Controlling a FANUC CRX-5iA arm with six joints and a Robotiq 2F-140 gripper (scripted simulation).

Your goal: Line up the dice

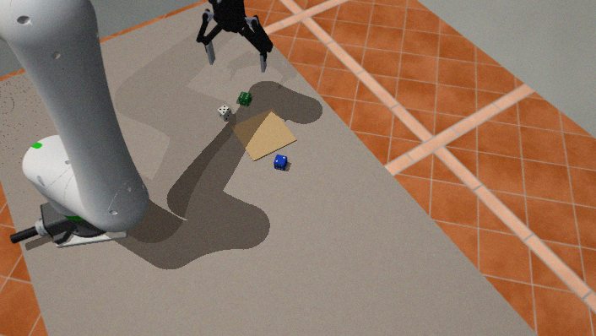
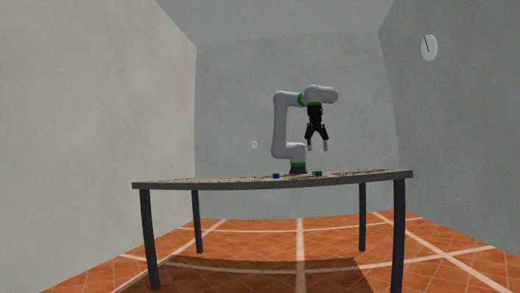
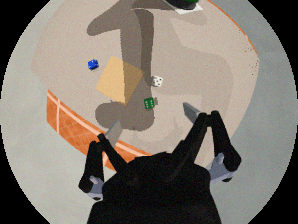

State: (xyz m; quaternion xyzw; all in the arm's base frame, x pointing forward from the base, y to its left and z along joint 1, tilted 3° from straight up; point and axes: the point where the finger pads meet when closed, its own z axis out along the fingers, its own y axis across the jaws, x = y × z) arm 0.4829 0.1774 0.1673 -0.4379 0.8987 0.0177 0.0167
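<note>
The blue die lies 26 cm to the right of my hand and 14 cm below it. Round my hand: green die: 14 cm below; then tan mat: 14 cm to the right, 16 cm below; then white die: 7 cm behind, 3 cm to the right, 14 cm below.
</note>
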